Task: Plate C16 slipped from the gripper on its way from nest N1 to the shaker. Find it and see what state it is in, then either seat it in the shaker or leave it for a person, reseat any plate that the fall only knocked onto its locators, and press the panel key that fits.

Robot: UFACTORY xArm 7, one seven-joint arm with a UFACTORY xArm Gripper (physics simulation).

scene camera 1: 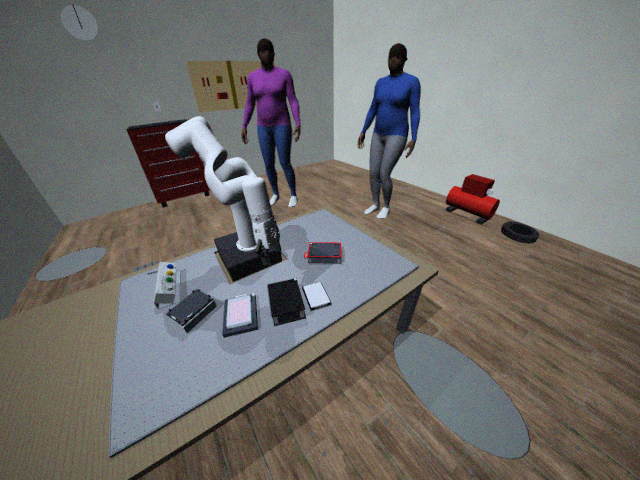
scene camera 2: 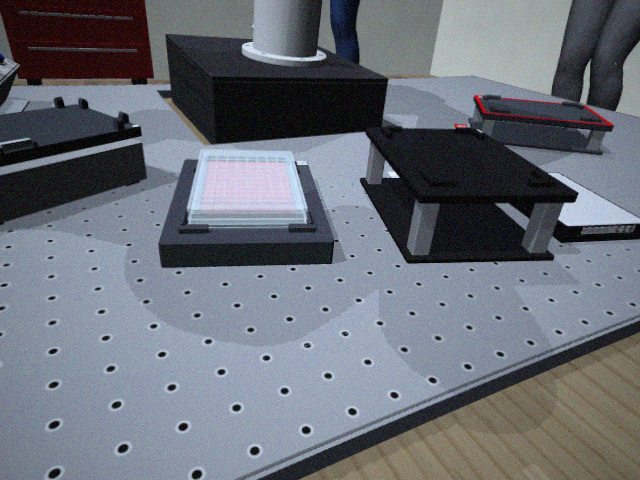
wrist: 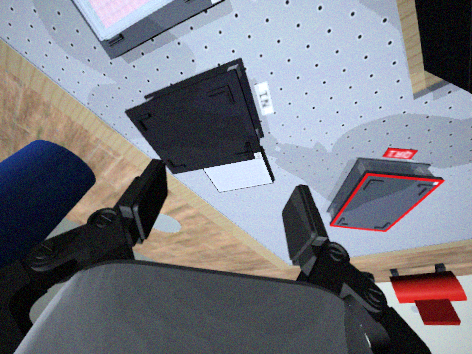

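Pixels of known places: gripper, fingertip midpoint: [scene camera 1: 272, 257] [wrist: 229, 188]; arm's base, origin of the base link: [scene camera 1: 249, 243] [scene camera 2: 284, 57].
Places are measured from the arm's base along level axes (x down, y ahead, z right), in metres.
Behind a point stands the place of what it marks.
My gripper [scene camera 1: 268, 256] {x -0.108, y 0.307, z 0.019 m} [wrist: 229, 188] {x -0.108, y 0.307, z 0.019 m} is open and empty, low beside the arm's base in scene camera 1. Nest N1, a raised black stand [scene camera 1: 285, 299] {x 0.020, y 0.407, z 0.043 m} [scene camera 2: 465, 160] {x 0.020, y 0.402, z 0.036 m} [wrist: 197, 120] {x 0.020, y 0.369, z 0.047 m}, has an empty top. A clear plate with pink contents [scene camera 1: 239, 311] {x 0.041, y 0.329, z 0.199 m} [scene camera 2: 249, 188] {x 0.041, y 0.344, z 0.208 m} [wrist: 122, 10] {x 0.041, y 0.346, z 0.176 m} lies upright on a low dark nest [scene camera 1: 240, 330] {x 0.059, y 0.394, z 0.227 m} [scene camera 2: 245, 254] {x 0.068, y 0.393, z 0.232 m}; I cannot tell whether it is flush. The dark device with clamps [scene camera 1: 191, 308] {x 0.023, y 0.216, z 0.341 m} [scene camera 2: 62, 124] {x 0.023, y 0.194, z 0.317 m}, apparently the shaker, carries no visible plate. The panel [scene camera 1: 166, 289] {x 0.012, y 0.058, z 0.401 m} has blue, yellow and green keys. I cannot identify plate C16.
A red-rimmed stand [scene camera 1: 324, 250] {x 0.038, y 0.248, z -0.279 m} [scene camera 2: 542, 112] {x 0.038, y 0.259, z -0.276 m} [wrist: 387, 202] {x 0.038, y 0.226, z -0.279 m} stands at the right. A flat black block with a white top [scene camera 1: 316, 295] {x 0.064, y 0.434, z -0.082 m} [scene camera 2: 594, 201] {x 0.064, y 0.448, z -0.103 m} [wrist: 240, 175] {x 0.064, y 0.422, z -0.090 m} lies beside N1. The black base [scene camera 1: 242, 258] {x 0.003, y 0.085, z 0.075 m} [scene camera 2: 297, 108] {x 0.045, y 0.113, z 0.038 m} stands behind the nests. Two people [scene camera 1: 272, 98] [scene camera 1: 395, 103] stand beyond the table.
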